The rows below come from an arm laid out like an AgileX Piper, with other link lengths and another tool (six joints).
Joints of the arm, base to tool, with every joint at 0 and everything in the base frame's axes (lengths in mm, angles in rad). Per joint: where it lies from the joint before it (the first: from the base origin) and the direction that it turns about. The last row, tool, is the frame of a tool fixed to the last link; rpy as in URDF.
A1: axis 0 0 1 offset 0 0 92.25
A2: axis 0 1 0 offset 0 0 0
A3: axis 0 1 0 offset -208.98 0 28.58
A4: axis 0.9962 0 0.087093 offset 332.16 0 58.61
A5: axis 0 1 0 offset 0 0 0
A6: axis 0.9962 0 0.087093 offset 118.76 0 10.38
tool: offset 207.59 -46 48.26 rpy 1.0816 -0.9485 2.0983
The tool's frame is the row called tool.
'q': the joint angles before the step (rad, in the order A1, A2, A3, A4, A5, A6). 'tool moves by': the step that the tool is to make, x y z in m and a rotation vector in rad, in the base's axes. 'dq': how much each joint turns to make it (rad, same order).
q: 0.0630 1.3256 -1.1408 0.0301 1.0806 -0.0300
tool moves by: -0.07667 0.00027 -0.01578 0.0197 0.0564 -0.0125
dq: 0.0000 -0.2931 0.2674 0.0176 0.0803 0.0151
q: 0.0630 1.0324 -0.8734 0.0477 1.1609 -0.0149
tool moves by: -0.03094 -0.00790 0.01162 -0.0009 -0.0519 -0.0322
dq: 0.0000 -0.2415 0.1543 -0.0172 0.0341 0.0364
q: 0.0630 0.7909 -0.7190 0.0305 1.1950 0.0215
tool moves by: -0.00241 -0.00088 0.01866 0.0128 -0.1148 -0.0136
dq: -0.0001 -0.1995 0.1162 -0.0005 -0.0325 0.0139
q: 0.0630 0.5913 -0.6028 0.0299 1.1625 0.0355
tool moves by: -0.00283 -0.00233 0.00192 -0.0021 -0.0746 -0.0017
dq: 0.0001 -0.1575 0.1163 -0.0070 -0.0332 0.0001
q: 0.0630 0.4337 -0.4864 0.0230 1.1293 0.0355
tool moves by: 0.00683 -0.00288 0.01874 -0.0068 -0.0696 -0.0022
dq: 0.0000 -0.0642 0.0179 -0.0114 -0.0228 0.0000
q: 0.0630 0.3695 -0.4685 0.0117 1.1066 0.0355
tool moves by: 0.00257 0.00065 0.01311 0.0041 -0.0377 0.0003
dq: 0.0000 -0.0336 0.0001 0.0017 -0.0043 0.0000
